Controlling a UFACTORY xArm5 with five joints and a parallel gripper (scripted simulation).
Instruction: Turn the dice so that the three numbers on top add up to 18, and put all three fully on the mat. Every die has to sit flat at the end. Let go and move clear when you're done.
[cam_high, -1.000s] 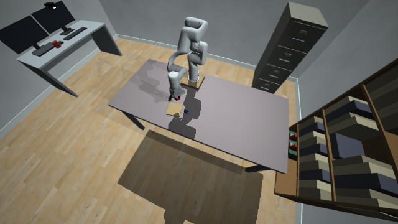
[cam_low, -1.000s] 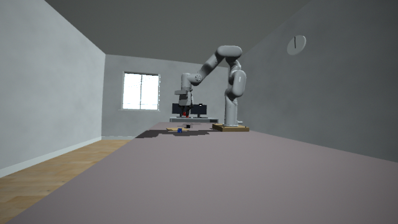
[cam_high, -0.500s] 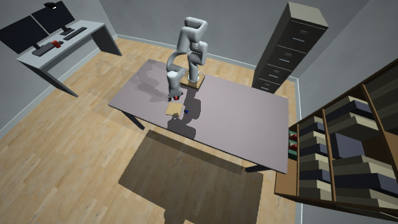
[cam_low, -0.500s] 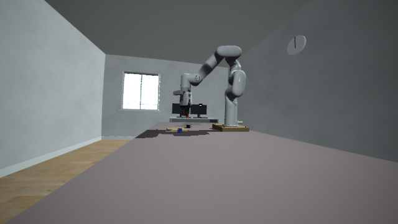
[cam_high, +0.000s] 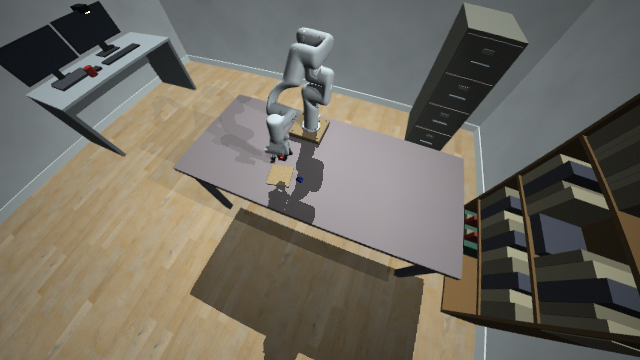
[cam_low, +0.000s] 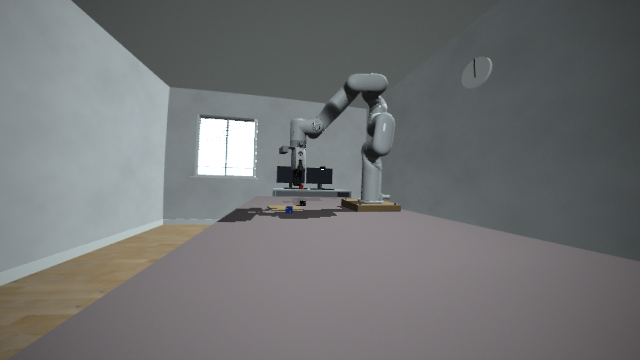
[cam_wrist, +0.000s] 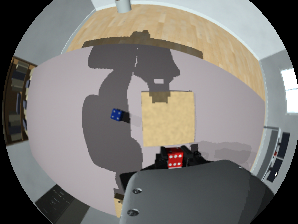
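Now: hand 10 mm above the red die. From my hand the other things lie so: tan mat (120 mm below, 50 mm ahead); black die (110 mm to the right, 110 mm below, 20 mm behind); blue die (130 mm to the left, 110 mm below, 20 mm ahead).
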